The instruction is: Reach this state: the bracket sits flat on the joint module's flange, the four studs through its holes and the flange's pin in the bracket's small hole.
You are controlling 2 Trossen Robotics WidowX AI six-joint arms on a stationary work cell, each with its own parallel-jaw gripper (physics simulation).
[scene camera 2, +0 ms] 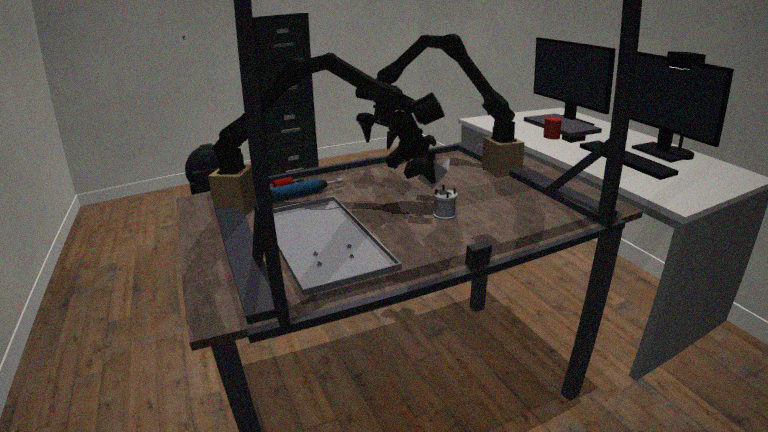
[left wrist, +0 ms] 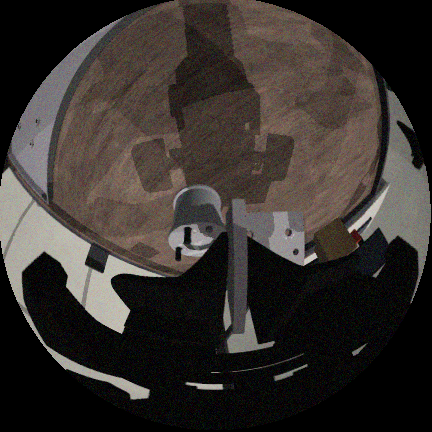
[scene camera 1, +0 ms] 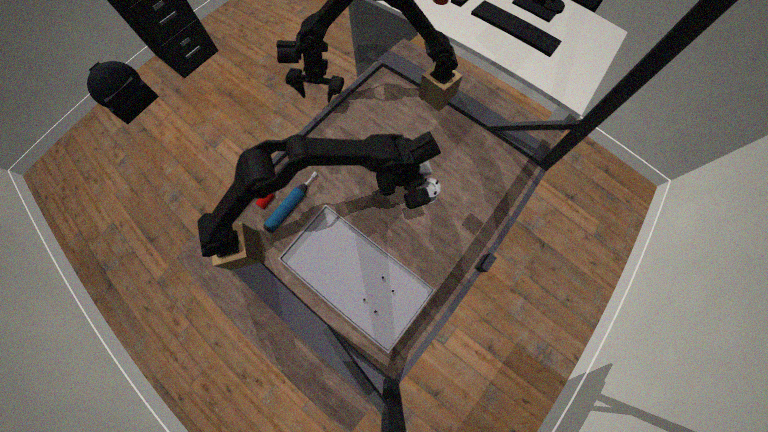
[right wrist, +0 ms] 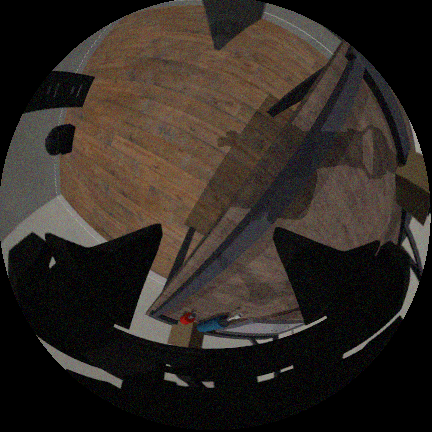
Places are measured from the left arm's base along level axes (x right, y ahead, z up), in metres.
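Pixels of known places: left gripper, between the fingertips: (scene camera 2: 434, 182) (left wrist: 230, 236) (scene camera 1: 417, 179); right gripper, between the fingertips: (scene camera 2: 377, 145) (scene camera 1: 316, 99) (right wrist: 219, 231); left arm's base, origin of its link: (scene camera 2: 231, 170) (scene camera 1: 227, 243); right arm's base, origin of its link: (scene camera 2: 503, 139) (scene camera 1: 442, 74).
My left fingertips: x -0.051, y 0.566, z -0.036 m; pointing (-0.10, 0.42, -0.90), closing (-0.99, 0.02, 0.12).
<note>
For each thing: its top centre in the pictures, then the offset to it from my left fingertips. "*": a spot on its surface instead.
- joint module, centre of its top: (left wrist: 199, 254) (scene camera 2: 445, 188) (scene camera 1: 430, 185) dy +0.032, dx +0.028, dz -0.006 m
- shallow grey tray, centre of its top: (scene camera 2: 321, 234) (scene camera 1: 354, 274) (right wrist: 268, 330) dy -0.253, dx +0.210, dz -0.064 m
- blue-handled tool, a spot on its surface: (scene camera 2: 300, 188) (scene camera 1: 290, 208) * dy -0.395, dx -0.037, dz -0.050 m
- red object, centre of its top: (scene camera 2: 288, 177) (right wrist: 187, 322) (scene camera 1: 266, 192) dy -0.461, dx -0.110, dz -0.046 m
The joint module (scene camera 1: 432, 189) (scene camera 2: 445, 205) (left wrist: 196, 212) is a pale grey cylinder standing upright on the table, dark studs rising from its flange. My left gripper (scene camera 2: 428, 175) (left wrist: 230, 236) is shut on the bracket (scene camera 2: 442, 169) (left wrist: 275, 227), a grey angled plate with small holes. In scene camera 2 the bracket is tilted, its lower corner close above the studs; I cannot tell whether they touch. In the left wrist view it is right of the flange. The finger hides part of the flange; its pin cannot be made out. My right gripper (scene camera 1: 316, 95) (scene camera 2: 379, 142) (right wrist: 219, 231) is open and empty, up beyond the table's far edge.
A shallow grey tray (scene camera 1: 322, 268) (scene camera 2: 327, 231) with several small dark nuts lies near the front of the table. A blue-handled tool (scene camera 1: 287, 206) (scene camera 2: 300, 188) (right wrist: 210, 325) and a red object (scene camera 1: 264, 200) (right wrist: 187, 318) lie beside the left arm's base.
</note>
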